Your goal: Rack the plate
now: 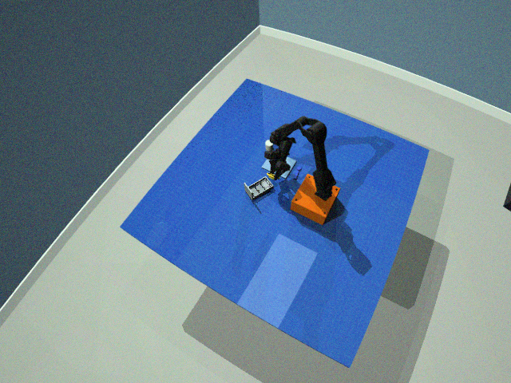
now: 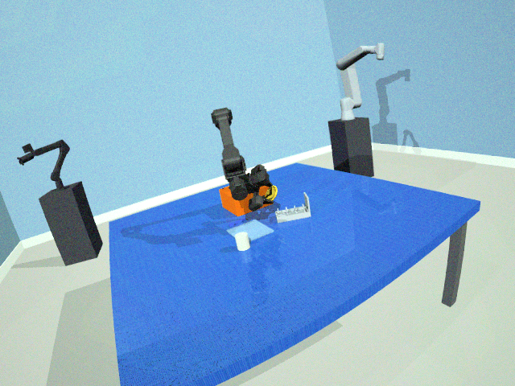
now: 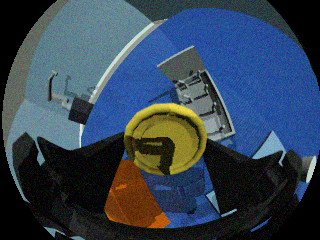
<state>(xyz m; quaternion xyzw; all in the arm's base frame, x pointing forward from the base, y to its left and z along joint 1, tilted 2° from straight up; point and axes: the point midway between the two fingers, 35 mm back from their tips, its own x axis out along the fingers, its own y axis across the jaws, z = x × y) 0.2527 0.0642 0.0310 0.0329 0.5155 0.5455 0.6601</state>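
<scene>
Now: gripper tip 7 cm above the grey dish rack, 5 cm to the right of it and 5 cm short of it. From my gripper tip the other things lie so: white cup: 19 cm to the right, 18 cm ahead, 7 cm below; then pale blue mat: 14 cm to the right, 9 cm below, 6 cm ahead; then yellow plate: 1 cm to the right, 1 cm above.
</scene>
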